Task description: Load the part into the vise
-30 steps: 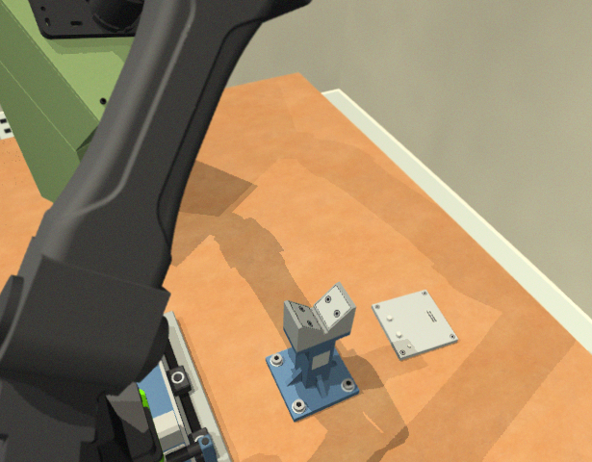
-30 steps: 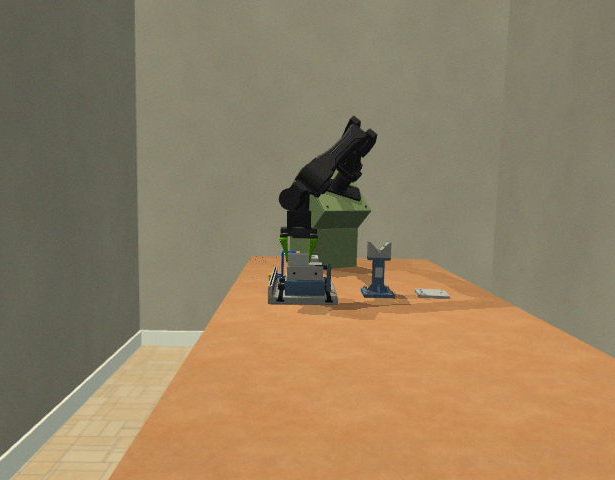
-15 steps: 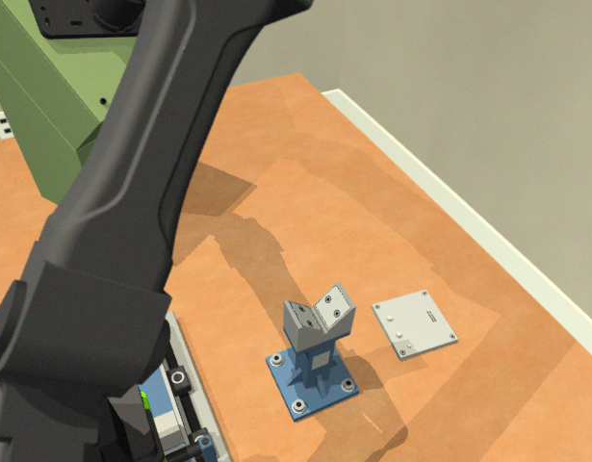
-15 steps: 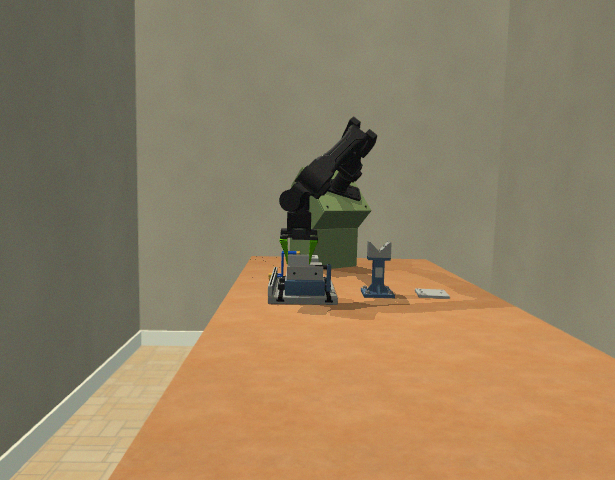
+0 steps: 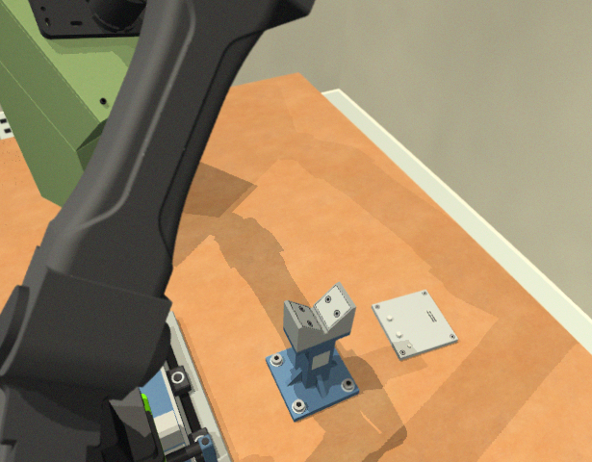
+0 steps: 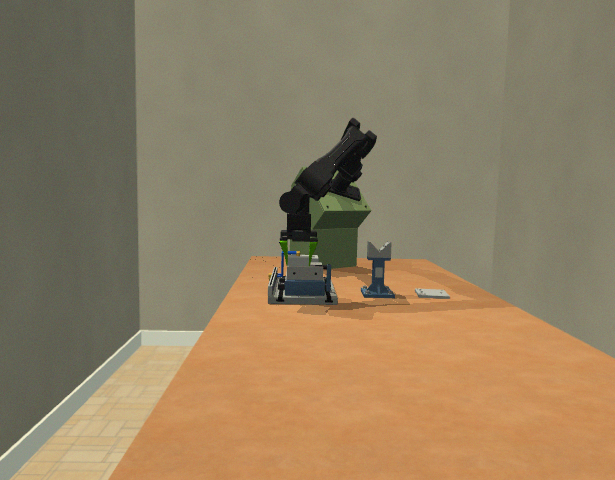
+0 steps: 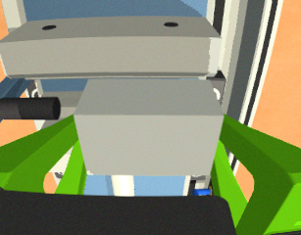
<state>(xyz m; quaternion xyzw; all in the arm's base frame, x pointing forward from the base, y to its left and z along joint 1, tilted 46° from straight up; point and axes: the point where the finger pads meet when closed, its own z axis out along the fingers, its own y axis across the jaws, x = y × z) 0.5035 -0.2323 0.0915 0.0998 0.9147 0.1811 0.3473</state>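
Right now my hand is right at the grey part. Also, from my hand: fixed jaw: 4 cm ahead, 2 cm to the left, 2 cm below; then moving jaw: 3 cm behind, 2 cm to the left, 2 cm below; then work stop: 7 cm to the left, 1 cm below, 1 cm ahead.
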